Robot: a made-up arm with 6 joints.
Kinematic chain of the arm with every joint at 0, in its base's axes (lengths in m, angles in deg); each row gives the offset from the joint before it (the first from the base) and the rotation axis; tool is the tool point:
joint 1: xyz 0 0 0.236 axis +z
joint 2: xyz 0 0.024 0 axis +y
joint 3: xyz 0 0 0.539 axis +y
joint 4: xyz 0 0 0.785 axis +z
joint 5: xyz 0 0 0 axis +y
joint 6: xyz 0 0 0.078 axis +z
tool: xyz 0 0 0
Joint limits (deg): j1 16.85..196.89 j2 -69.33..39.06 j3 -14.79..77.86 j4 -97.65..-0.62 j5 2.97..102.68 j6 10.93..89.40
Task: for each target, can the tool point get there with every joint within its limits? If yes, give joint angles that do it. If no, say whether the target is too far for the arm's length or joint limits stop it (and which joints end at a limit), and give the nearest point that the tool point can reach.
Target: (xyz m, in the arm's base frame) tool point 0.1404 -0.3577 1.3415
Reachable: yes | joints 106.31 -59.53 64.58 -81.93 48.99 28.62
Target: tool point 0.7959 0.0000 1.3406
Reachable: yes | joints 180.51 -52.91 27.76 -89.70 12.50 43.18
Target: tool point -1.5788 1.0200 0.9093
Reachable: no: too far | nearest point -1.0006 0.6464 0.7954 | short by 0.698 m
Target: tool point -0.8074 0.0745 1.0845
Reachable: yes | joints 175.82 4.18 60.43 -38.37 54.58 66.55
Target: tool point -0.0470 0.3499 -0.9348
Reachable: no: joint limits stop it (at a limit: joint 2, joint 3) | nearest point -0.1334 0.9930 0.2310 | short by 1.334 m
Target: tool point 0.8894 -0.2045 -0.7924
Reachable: no: joint limits stop it (at a limit: joint 1, joint 2, joint 3) | nearest point 0.9817 0.2904 0.2292 | short by 1.139 m
